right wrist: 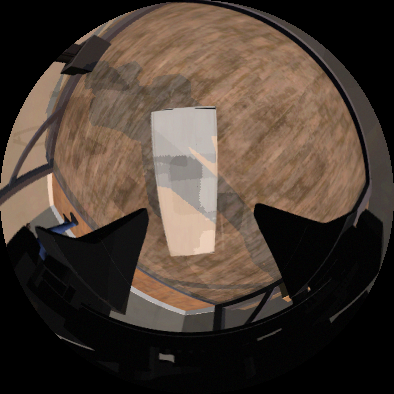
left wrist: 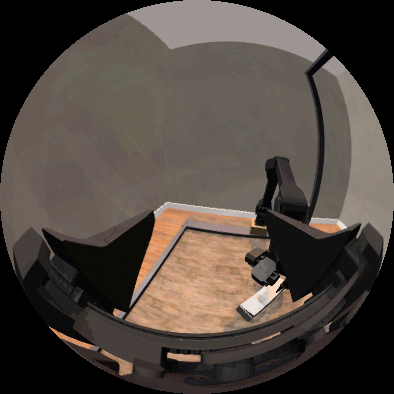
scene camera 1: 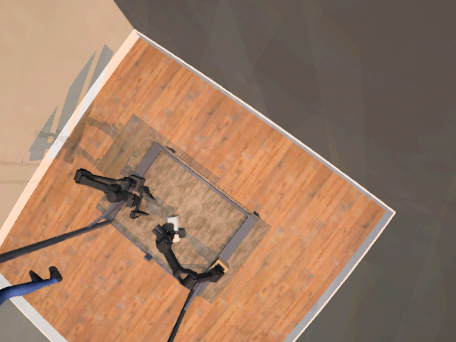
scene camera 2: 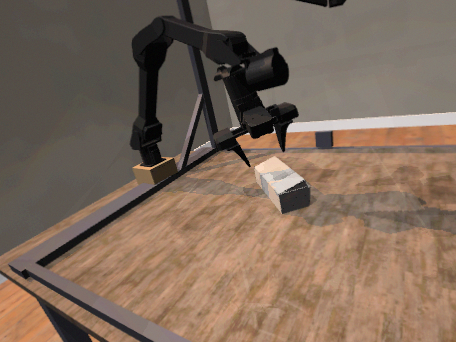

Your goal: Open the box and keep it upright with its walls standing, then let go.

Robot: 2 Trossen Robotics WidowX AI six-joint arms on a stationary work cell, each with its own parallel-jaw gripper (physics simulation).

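Seen in the pictures: left gripper, between the fingertips: (left wrist: 211,216) (scene camera 1: 152,207); right gripper, between the fingertips: (right wrist: 202,211) (scene camera 1: 173,230) (scene camera 2: 266,159); left arm's base, origin of its link: (scene camera 1: 132,183); right arm's base, origin of its link: (left wrist: 259,222) (scene camera 1: 218,269) (scene camera 2: 153,162).
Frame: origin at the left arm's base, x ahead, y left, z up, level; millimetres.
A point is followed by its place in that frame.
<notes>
The box (scene camera 1: 173,221) @(x 394, y -156, z -26 mm) (scene camera 2: 281,176) @(x 400, y -188, z -23 mm) (left wrist: 257,302) @(x 389, y -173, z -23 mm) (right wrist: 186,145) @(x 392, y -167, z -24 mm) is a long, low block lying on the table (scene camera 2: 225,275) @(x 475, y 66, z -79 mm). Its top looks flat and shut, pale with shadows across it; its near end is dark in scene camera 2. No raised wall or flap shows. Thin dark slits show along its far top edge in the right wrist view. My right gripper (scene camera 2: 266,158) @(x 429, y -201, z 18 mm) (right wrist: 202,211) @(x 429, y -201, z 18 mm) is open and empty, above one end of the box, with its fingers apart from it. My left gripper (scene camera 1: 150,207) @(x 351, y 1, z 316 mm) (left wrist: 211,216) @(x 351, y 1, z 316 mm) is open and empty, away from the box. The box's underside is hidden.
A dark metal frame (scene camera 1: 235,237) @(x 867, y -101, z -59 mm) (scene camera 2: 90,215) @(x 912, y -108, z -58 mm) borders the table. An orange-brown block (scene camera 1: 221,264) @(x 839, y -305, z -8 mm) (scene camera 2: 156,171) @(x 798, y -298, z -22 mm) sits under the right arm's base. A small dark block (scene camera 1: 148,257) @(x 303, y -499, z -39 mm) (scene camera 2: 324,140) @(x 294, y -496, z -49 mm) is at the table's edge. Blue-clad legs (scene camera 1: 25,288) show at the lower left of scene camera 1.
</notes>
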